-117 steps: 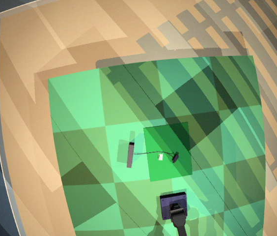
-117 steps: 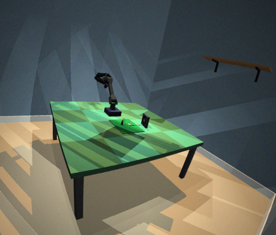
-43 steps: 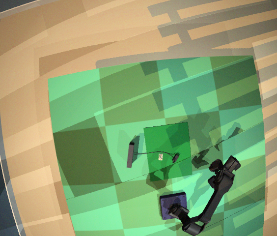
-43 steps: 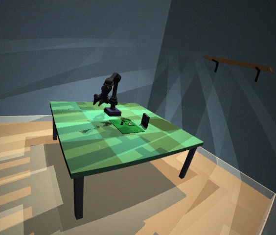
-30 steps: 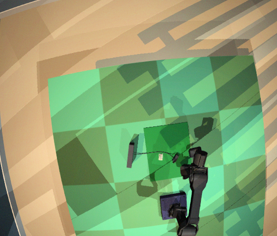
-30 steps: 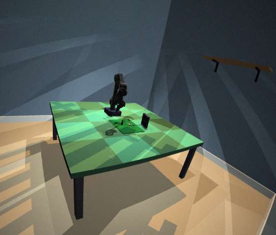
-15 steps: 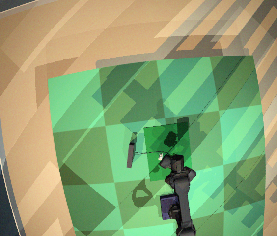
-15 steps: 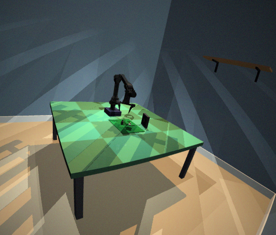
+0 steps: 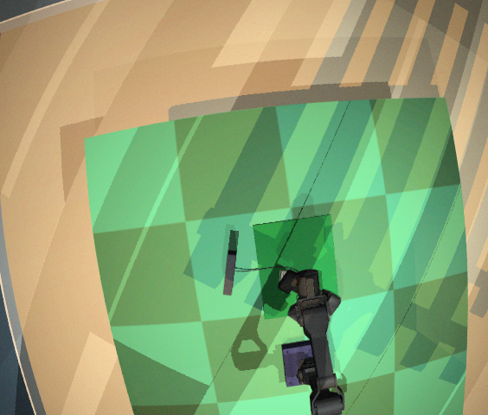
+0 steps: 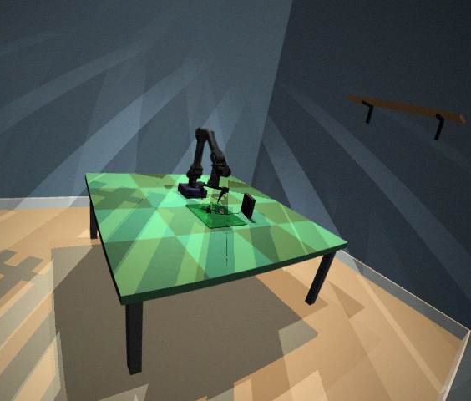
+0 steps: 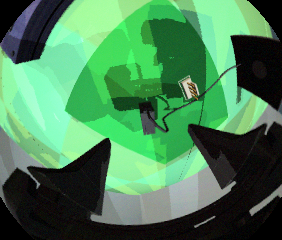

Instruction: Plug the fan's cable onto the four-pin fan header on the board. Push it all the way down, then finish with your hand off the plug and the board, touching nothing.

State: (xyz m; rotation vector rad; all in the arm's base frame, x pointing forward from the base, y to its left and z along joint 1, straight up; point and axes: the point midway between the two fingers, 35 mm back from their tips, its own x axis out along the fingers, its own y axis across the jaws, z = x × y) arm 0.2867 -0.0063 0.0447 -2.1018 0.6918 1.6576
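Right now my gripper tip is 4 cm above the dark plug and 1 cm short of it. Round my gripper tip: black fan (22 cm to the left, 6 cm ahead, 1 cm below); then white four-pin header (8 cm to the left, 6 cm below, 2 cm ahead); then green board (8 cm below, 4 cm ahead, 3 cm to the left).
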